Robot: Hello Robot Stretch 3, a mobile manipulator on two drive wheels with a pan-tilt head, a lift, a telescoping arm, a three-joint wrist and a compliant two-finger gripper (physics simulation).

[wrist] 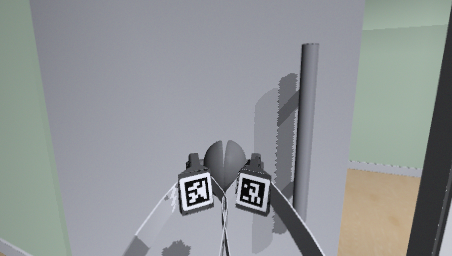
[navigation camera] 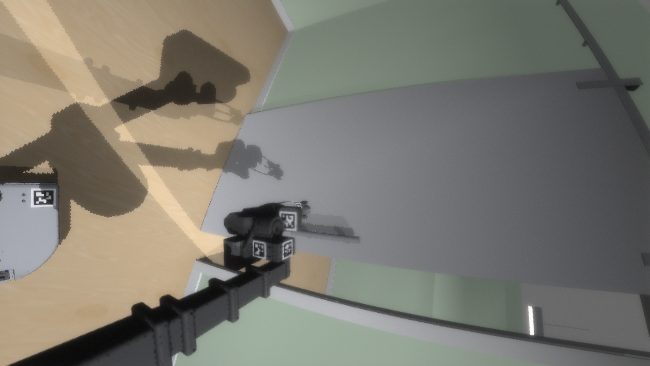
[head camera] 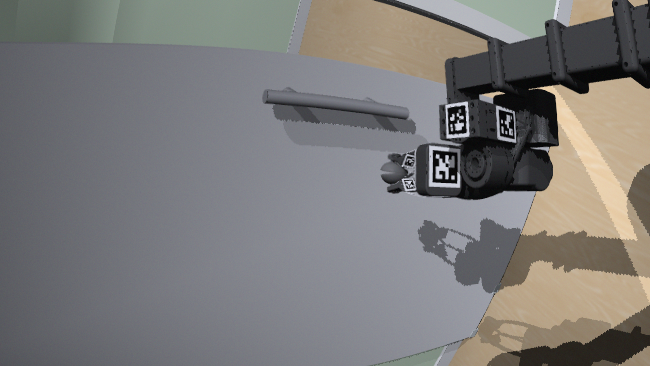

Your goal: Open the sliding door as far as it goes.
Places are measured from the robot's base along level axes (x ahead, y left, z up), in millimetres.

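Pixels of known places: gripper, between the fingertips: (wrist: 225,159) (navigation camera: 307,209) (head camera: 386,173).
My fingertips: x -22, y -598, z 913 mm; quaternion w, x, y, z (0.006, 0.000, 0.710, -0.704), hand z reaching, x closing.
Observation:
Behind a point stands the place of what it marks.
The grey sliding door (head camera: 200,200) @(x 33, y -943, z 1108 mm) (navigation camera: 425,175) @(x 102, y -972, z 1264 mm) (wrist: 150,75) @(x 164, y -1000, z 988 mm) stands partly open, with a gap showing beside its handle-side edge. Its long grey bar handle (head camera: 335,103) @(x -152, y -785, z 896 mm) (navigation camera: 346,238) @(x -150, y -786, z 981 mm) (wrist: 307,125) @(x -154, y -785, z 902 mm) stands off the door face. My gripper (head camera: 393,172) @(x -22, y -598, z 913 mm) (navigation camera: 306,206) @(x -22, y -598, z 913 mm) (wrist: 225,159) @(x -22, y -598, z 913 mm) is shut and empty, its rounded fingertips together. It is in front of the door face, on the side of the handle away from the gap. In the wrist view the handle is to the right of the fingertips, apart from them. Part of the handle is hidden behind the wrist in the navigation view.
A pale door frame (navigation camera: 375,314) @(x -433, y -786, z 1105 mm) borders the opening, and its dark edge (wrist: 430,150) @(x -464, y -889, z 825 mm) shows at the right of the wrist view. The overhead rail (navigation camera: 593,50) @(x 712, y -1256, z 2062 mm) crosses the upper right. Green wall (navigation camera: 400,60) @(x 865, y -1370, z 1137 mm) lies beyond the door's far side. Wooden floor (head camera: 560,210) @(x 60, y -811, z 0 mm) (navigation camera: 165,270) @(x -434, y -608, z 0 mm) (wrist: 380,215) @(x -1151, y -1906, z 0 mm) shows.

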